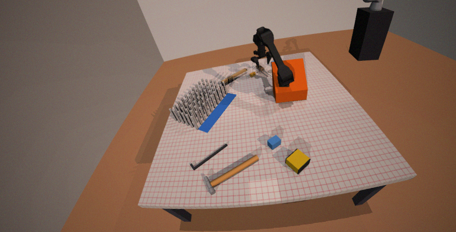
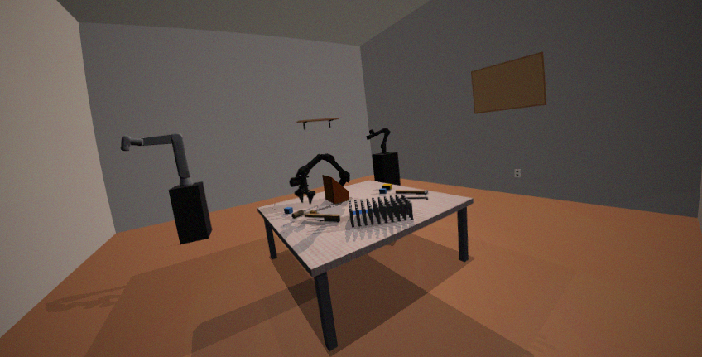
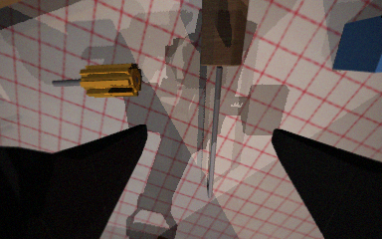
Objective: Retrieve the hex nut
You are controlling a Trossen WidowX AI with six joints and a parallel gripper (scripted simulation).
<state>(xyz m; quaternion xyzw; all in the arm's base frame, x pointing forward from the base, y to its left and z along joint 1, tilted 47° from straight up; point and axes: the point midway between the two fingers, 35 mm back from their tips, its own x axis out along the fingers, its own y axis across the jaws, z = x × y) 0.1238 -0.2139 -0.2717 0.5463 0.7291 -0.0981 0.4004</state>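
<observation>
My gripper tip is 2 cm past the thin wire tool, 1 cm to the right of it and 6 cm above it. Also, from my gripper tip: yellow block (14 cm behind, 84 cm to the left, 5 cm below); blue taped strip (32 cm ahead, 44 cm to the left, 7 cm below); yellow piece (10 cm ahead, 3 cm to the left, 6 cm below).
</observation>
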